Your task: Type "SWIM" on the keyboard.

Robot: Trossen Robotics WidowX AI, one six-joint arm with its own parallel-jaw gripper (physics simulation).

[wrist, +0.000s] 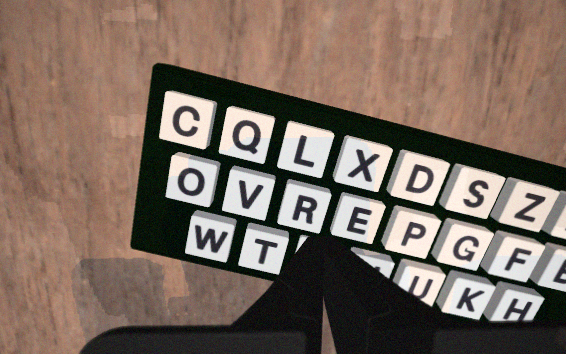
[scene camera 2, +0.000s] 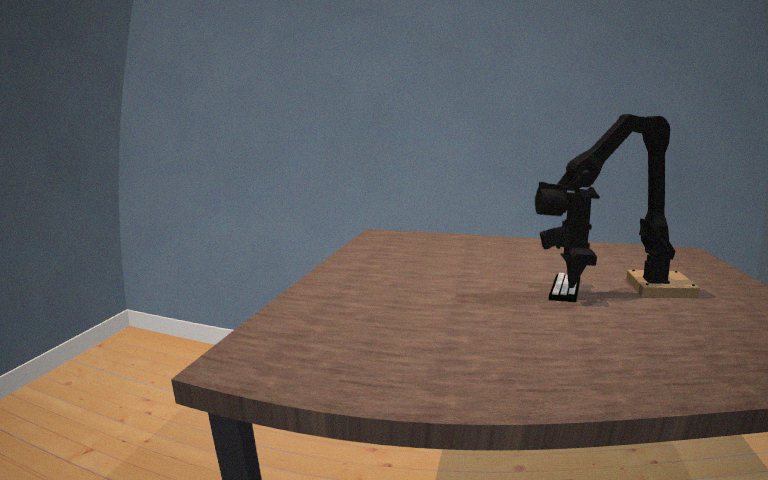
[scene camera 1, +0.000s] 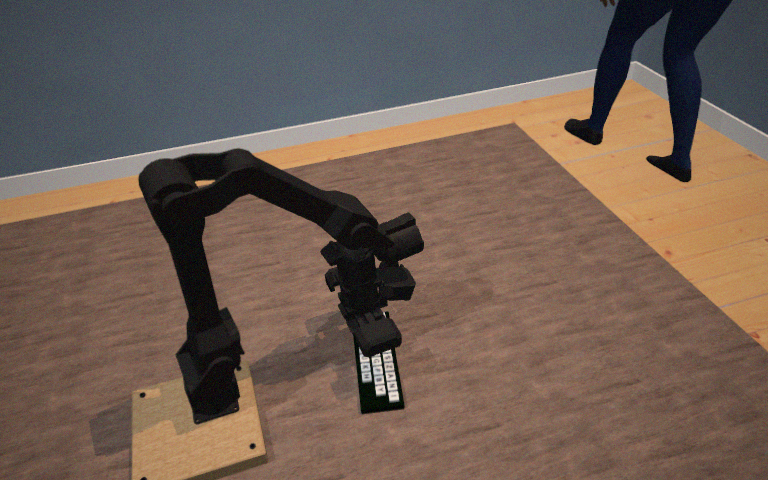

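Pixels of known places: gripper, between the fingertips: [wrist: 319,248] [scene camera 2: 570,288]; arm's base, origin of its link: [scene camera 2: 656,280] [scene camera 1: 214,400].
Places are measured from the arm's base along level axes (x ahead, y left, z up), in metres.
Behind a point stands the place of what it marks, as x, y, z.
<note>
The dark keyboard [scene camera 1: 373,405] @(0.222, -0.086, -0.015) [scene camera 2: 562,298] @(0.279, 0.098, -0.020) [wrist: 161,220] @(0.258, 0.092, -0.015) lies on the table with three rows of white letter keys. In the wrist view the W key [wrist: 210,237] @(0.255, 0.074, -0.010) is at the lower left and the S key [wrist: 474,191] @(0.273, -0.011, -0.010) is in the top row at the right. The I key [scene camera 1: 393,395] @(0.255, -0.083, -0.010) is at the near end of its row in scene camera 1. My gripper [scene camera 2: 572,284] @(0.249, 0.037, -0.013) [wrist: 319,248] @(0.249, 0.037, -0.013) is shut and empty, its tips down at the bottom row, right of T. They cover most of the key there, so its letter is hidden. I cannot tell whether they touch it.
The brown table [scene camera 1: 509,339] @(0.480, -0.037, -0.026) [scene camera 2: 396,350] @(0.586, 0.399, -0.026) carries the arm's wooden base block [scene camera 1: 198,447] @(-0.031, -0.071, 0.000) [scene camera 2: 671,292] @(-0.027, 0.064, -0.013) beside the keyboard. A person's legs [scene camera 1: 679,101] stand on the wooden floor beyond the table, at the upper right of scene camera 1.
</note>
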